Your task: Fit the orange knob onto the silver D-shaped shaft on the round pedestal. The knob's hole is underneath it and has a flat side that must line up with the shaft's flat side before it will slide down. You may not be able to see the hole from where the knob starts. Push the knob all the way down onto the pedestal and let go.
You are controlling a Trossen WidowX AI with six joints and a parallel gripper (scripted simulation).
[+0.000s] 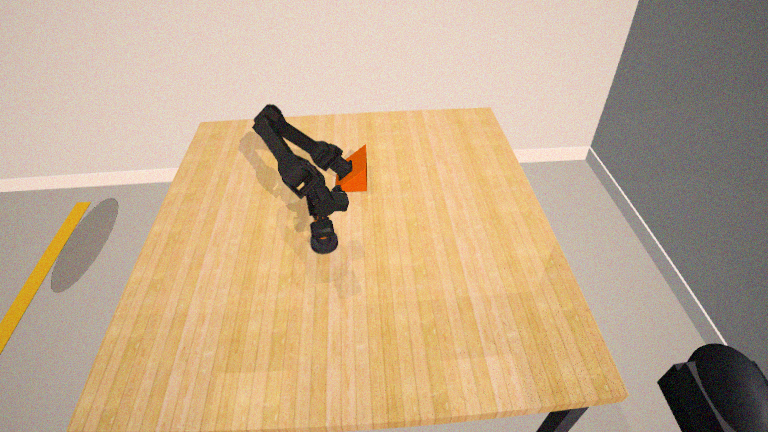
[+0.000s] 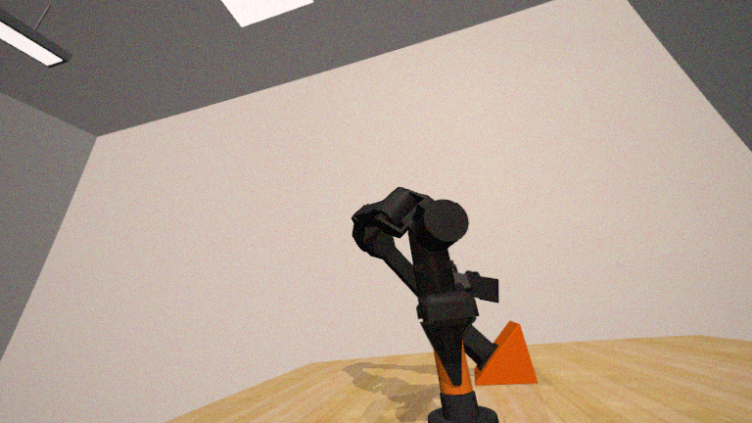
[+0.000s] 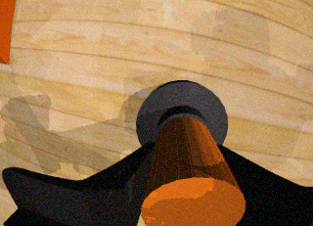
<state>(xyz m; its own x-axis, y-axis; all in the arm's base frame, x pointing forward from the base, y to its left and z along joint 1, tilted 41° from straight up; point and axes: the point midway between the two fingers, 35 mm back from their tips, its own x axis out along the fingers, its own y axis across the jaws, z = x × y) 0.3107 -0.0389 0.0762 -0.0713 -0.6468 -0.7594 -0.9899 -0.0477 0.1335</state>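
Now: gripper tip 20 mm above the round pedestal. The rest, counted from my gripper tip: orange knob (30 mm above).
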